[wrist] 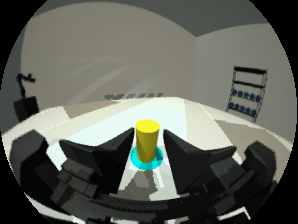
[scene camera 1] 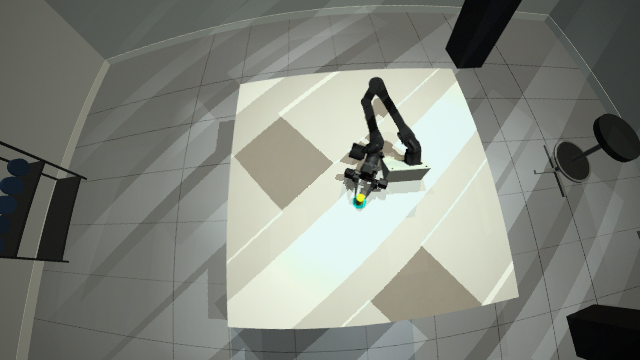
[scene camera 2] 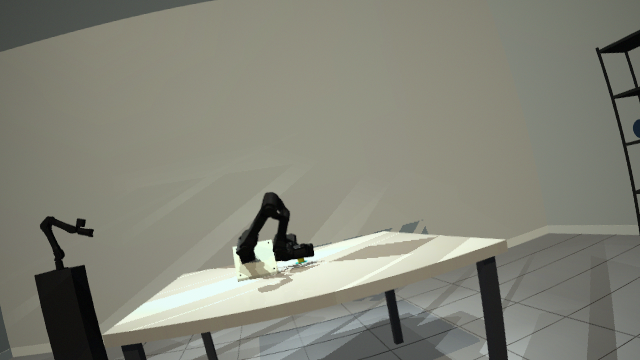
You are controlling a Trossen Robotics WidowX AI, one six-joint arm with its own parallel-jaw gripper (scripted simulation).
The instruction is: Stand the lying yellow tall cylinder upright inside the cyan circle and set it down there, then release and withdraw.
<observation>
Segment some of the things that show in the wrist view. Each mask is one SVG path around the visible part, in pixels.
My gripper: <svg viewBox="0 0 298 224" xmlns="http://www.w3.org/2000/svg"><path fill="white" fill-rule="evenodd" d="M45 217L51 224L77 224L77 222L63 222L55 220L55 218ZM8 163L24 194L85 224L117 224L110 218L165 224L164 220L189 216L188 221L178 224L246 224L247 217L253 217L278 185L277 180L273 181L278 171L275 152L258 140L246 147L245 160L239 165L231 157L237 151L233 145L202 151L164 129L166 156L177 196L190 194L164 201L124 200L109 194L118 194L132 149L134 127L96 147L60 139L57 143L67 156L60 171L47 155L47 139L36 129L11 140ZM246 208L246 213L243 210L237 216L234 214L234 216L222 218L220 221L217 220L217 216L225 216L233 210L235 212L235 210L241 209L242 206Z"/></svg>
A yellow tall cylinder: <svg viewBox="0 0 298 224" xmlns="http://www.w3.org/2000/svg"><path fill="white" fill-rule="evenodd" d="M138 120L136 123L137 159L142 161L142 163L152 163L156 159L160 124L152 120Z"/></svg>
</observation>
